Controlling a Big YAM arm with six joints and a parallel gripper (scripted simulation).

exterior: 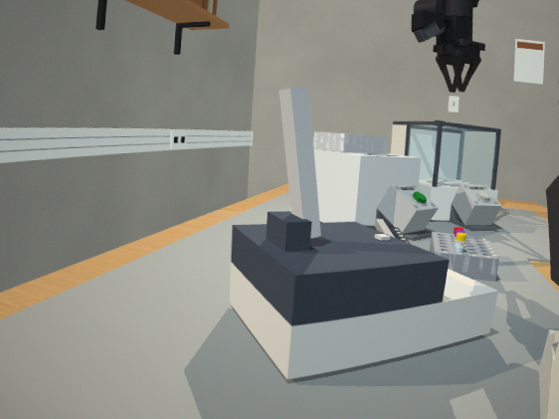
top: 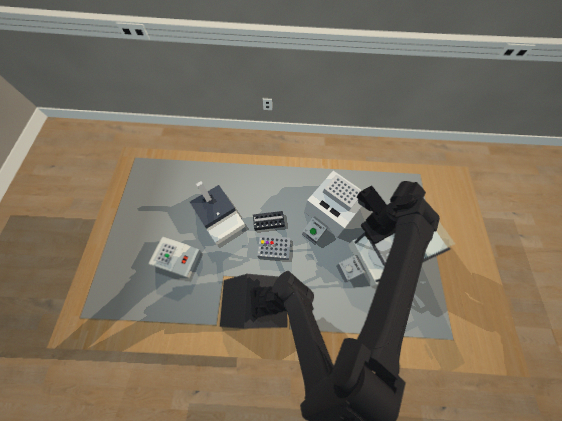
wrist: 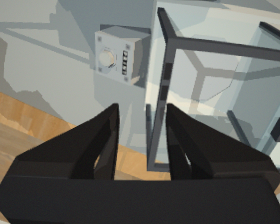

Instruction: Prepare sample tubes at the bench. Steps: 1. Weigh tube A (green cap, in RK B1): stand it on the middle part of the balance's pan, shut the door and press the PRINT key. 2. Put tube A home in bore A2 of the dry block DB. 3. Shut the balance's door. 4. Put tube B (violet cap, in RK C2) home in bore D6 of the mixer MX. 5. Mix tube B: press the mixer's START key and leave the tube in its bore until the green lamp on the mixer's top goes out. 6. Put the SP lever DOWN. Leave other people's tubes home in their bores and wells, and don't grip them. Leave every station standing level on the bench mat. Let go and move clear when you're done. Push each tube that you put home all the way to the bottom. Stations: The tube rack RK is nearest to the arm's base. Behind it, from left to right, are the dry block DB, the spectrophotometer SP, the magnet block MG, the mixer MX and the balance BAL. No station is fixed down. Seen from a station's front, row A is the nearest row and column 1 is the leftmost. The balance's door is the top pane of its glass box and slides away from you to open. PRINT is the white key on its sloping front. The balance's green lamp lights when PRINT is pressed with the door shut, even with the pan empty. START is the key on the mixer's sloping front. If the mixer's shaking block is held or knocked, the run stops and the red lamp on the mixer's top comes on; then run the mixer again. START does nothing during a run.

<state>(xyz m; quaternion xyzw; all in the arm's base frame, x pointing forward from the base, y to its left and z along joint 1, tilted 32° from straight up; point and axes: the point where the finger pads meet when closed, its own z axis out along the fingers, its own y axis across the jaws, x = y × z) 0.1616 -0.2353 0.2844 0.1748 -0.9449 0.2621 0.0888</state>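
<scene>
The balance door is 200 mm to the right of my hand and 70 mm below it. From my hand the other things lie so: eight-sided pan 30 mm behind, 110 mm to the right, 210 mm below; then print key 70 mm behind, 30 mm to the left, 220 mm below; then mixer block 210 mm ahead, 20 mm to the left, 130 mm below.
</scene>
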